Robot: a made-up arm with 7 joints. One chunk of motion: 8 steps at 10 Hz.
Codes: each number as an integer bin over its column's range. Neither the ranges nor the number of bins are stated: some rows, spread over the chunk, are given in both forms.
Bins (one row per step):
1: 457 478 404 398 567 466 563
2: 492 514 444 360 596 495 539
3: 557 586 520 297 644 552 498
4: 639 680 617 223 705 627 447
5: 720 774 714 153 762 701 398
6: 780 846 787 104 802 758 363
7: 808 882 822 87 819 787 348
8: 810 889 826 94 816 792 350
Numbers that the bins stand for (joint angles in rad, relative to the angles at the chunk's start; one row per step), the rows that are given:
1: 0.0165 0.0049 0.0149 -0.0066 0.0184 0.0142 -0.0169
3: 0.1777 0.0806 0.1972 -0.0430 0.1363 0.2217 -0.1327
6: 0.5371 0.2628 0.6168 -0.1125 0.3783 0.7186 -0.3732
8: 0.5854 0.2929 0.6781 -0.1161 0.3997 0.8006 -0.3964
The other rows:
2: 0.0729 0.0302 0.0778 -0.0203 0.0628 0.0841 -0.0596
4: 0.3098 0.1465 0.3497 -0.0696 0.2297 0.4026 -0.2235
5: 0.4404 0.2123 0.5021 -0.0949 0.3170 0.5811 -0.3109
7: 0.5822 0.2880 0.6718 -0.1186 0.4043 0.7886 -0.3999

